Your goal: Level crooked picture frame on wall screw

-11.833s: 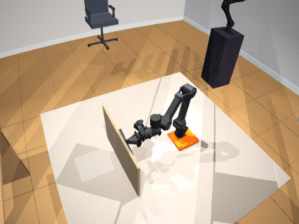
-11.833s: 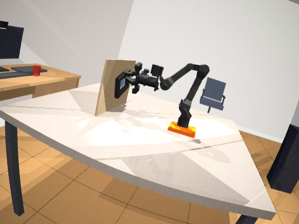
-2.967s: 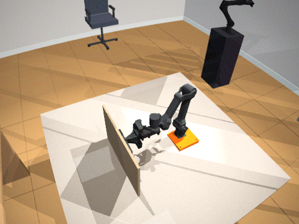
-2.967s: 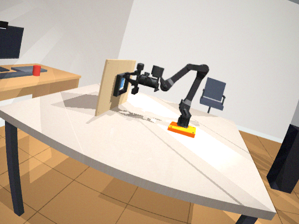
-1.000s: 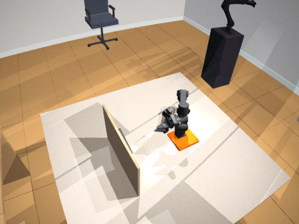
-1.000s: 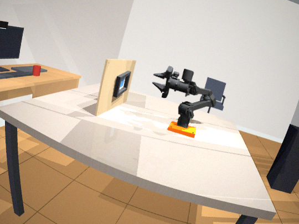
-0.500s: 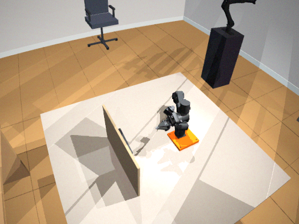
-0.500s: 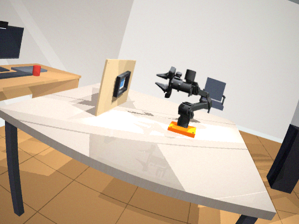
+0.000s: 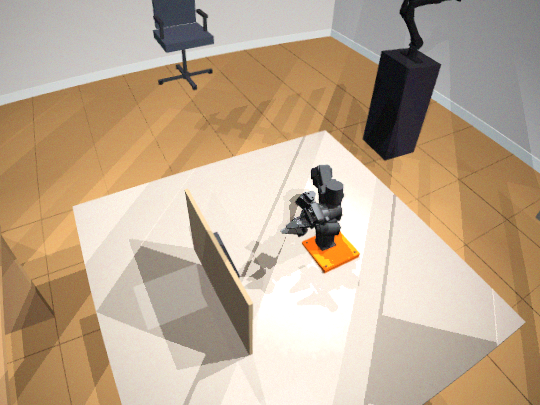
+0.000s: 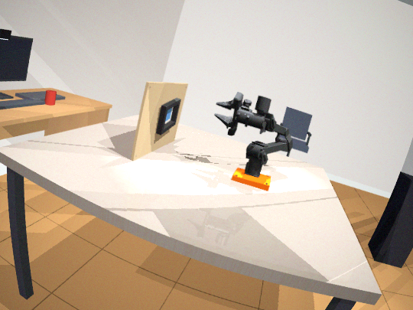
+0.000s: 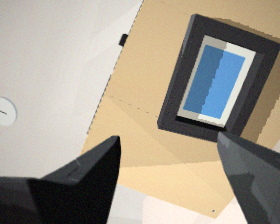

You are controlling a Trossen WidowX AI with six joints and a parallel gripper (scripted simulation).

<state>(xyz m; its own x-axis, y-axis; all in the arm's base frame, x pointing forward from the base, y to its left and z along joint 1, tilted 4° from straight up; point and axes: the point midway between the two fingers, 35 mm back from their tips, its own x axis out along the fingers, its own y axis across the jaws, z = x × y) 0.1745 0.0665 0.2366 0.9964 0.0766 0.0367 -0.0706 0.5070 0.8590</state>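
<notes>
The picture frame lies 21 cm ahead of my gripper tip, 9 cm below it and 1 cm to the right of it. Also, from my gripper tip: wall board (22 cm ahead, 9 cm below).
</notes>
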